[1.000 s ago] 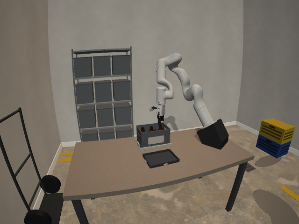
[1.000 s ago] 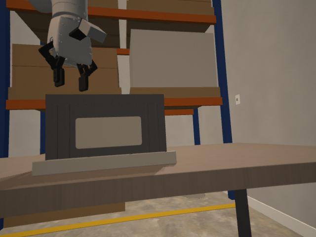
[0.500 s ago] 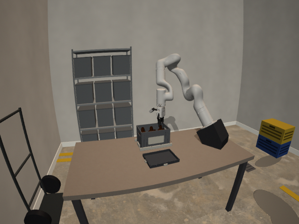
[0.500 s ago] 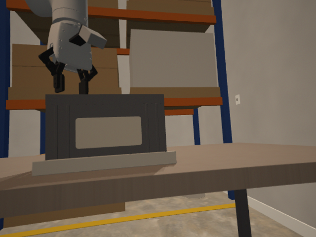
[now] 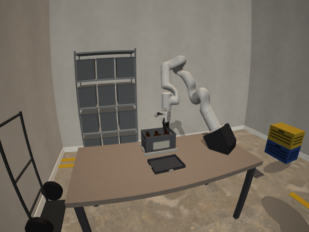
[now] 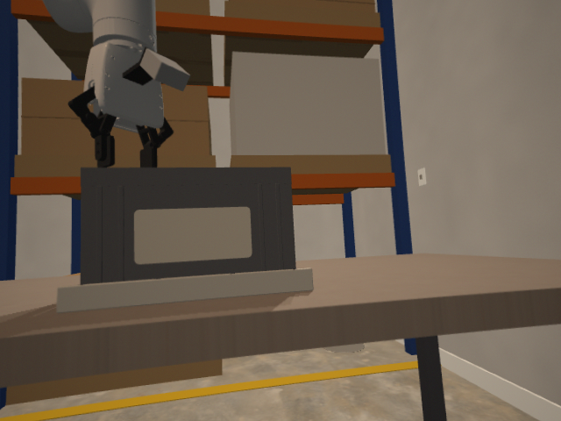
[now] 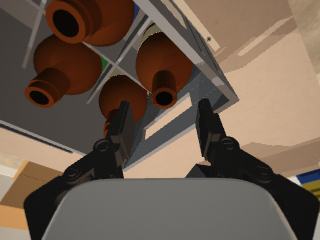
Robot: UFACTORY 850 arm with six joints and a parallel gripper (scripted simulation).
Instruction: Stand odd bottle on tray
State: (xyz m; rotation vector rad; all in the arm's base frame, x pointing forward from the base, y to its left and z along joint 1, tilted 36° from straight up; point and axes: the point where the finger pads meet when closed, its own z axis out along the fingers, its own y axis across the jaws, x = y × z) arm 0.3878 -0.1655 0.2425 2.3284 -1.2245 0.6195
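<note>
My gripper is now 11 cm above the bottle. Round my hand: black tray: 29 cm to the left, 19 cm below, 19 cm ahead; dark grey crate: 12 cm below, 10 cm ahead, 2 cm to the left.
</note>
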